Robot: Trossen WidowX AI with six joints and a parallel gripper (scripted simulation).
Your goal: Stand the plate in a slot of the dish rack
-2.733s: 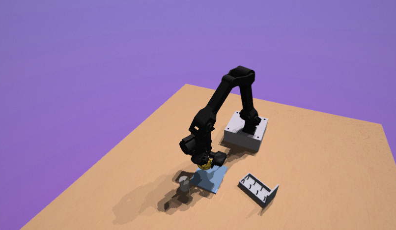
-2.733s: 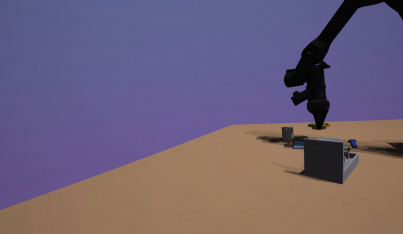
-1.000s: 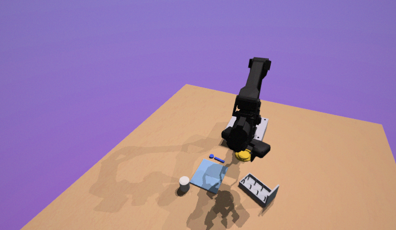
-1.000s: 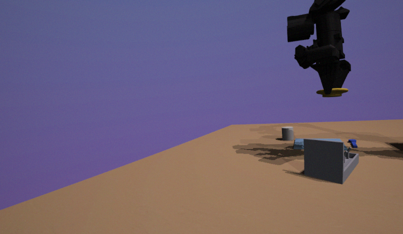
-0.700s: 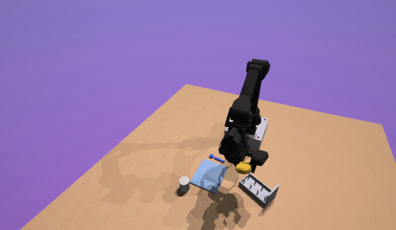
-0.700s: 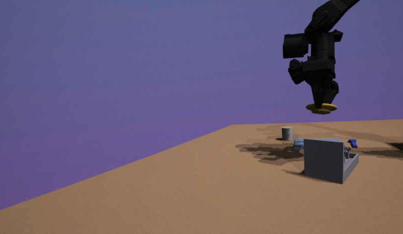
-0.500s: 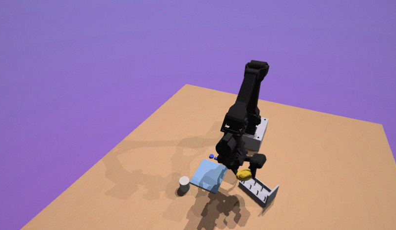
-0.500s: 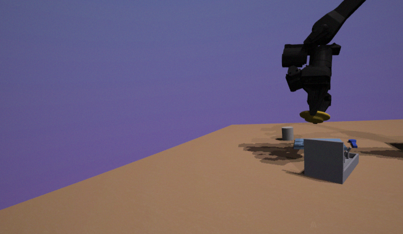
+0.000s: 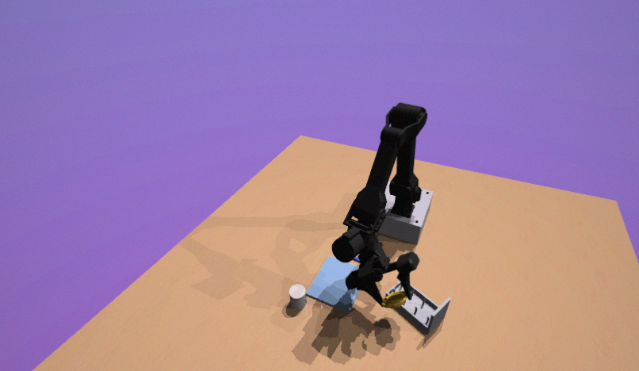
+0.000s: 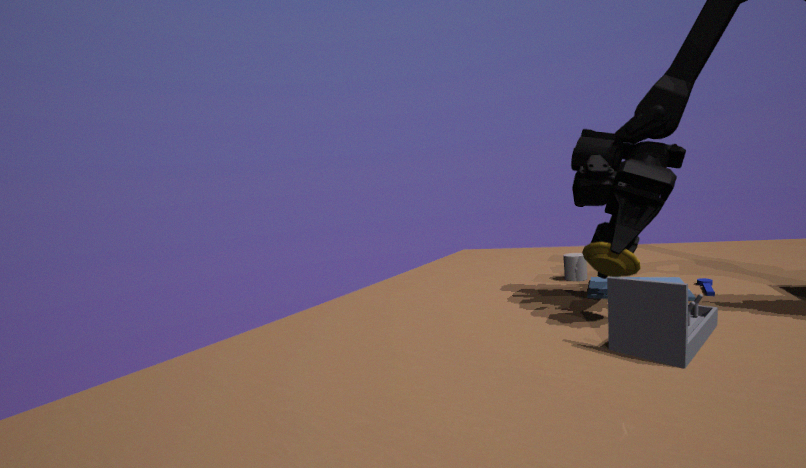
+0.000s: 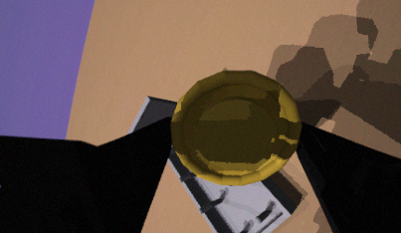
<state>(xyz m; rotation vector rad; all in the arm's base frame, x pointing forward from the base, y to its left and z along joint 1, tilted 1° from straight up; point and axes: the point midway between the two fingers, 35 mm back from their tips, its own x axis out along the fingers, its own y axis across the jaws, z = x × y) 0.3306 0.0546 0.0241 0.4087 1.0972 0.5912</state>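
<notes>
My gripper tip is now 6 cm past the grey dish rack, 4 cm to the right of it and 5 cm above it. Round my gripper tip: light blue mat: 4 cm behind, 18 cm to the right, 7 cm below; blue utensil: 15 cm behind, 19 cm to the right, 7 cm below; yellow plate: 1 cm above.
</notes>
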